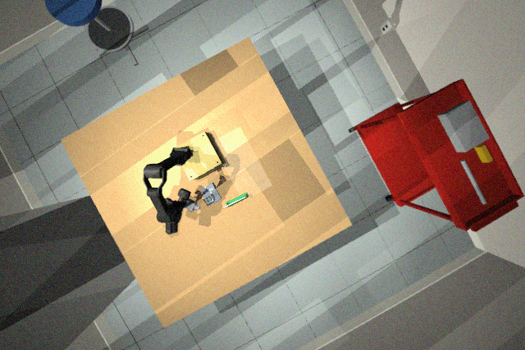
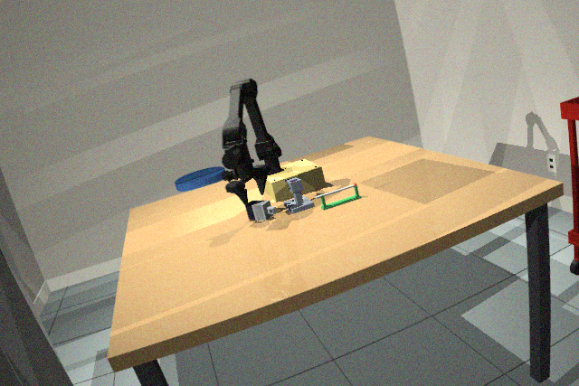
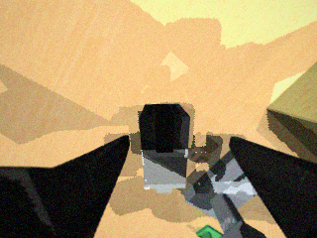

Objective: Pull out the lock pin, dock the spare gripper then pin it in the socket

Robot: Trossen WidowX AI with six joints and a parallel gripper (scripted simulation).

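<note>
Now: gripper tip 30 mm short of the spare gripper, 30 mm above it and 10 mm to the right of it. From my gripper tip the other things lie so: green cradle: 260 mm to the left, 140 mm ahead, 40 mm below; socket: 140 mm to the left, 40 mm ahead, 10 mm below.
</note>
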